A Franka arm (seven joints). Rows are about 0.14 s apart.
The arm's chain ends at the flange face. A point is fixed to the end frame.
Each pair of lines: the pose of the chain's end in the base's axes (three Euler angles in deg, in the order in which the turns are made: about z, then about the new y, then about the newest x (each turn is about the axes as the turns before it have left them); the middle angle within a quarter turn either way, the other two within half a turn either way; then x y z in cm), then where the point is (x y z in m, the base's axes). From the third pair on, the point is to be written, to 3 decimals.
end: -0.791, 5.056, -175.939, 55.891, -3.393, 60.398
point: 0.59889 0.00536 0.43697
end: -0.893, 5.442, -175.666, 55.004, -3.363, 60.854
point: 0.58900 0.00638 0.44146
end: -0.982, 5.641, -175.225, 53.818, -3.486, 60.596
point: 0.577 0.006 0.439
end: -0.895, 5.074, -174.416, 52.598, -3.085, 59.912
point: 0.566 0.013 0.433
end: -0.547, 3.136, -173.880, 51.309, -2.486, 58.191
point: 0.559 0.020 0.418
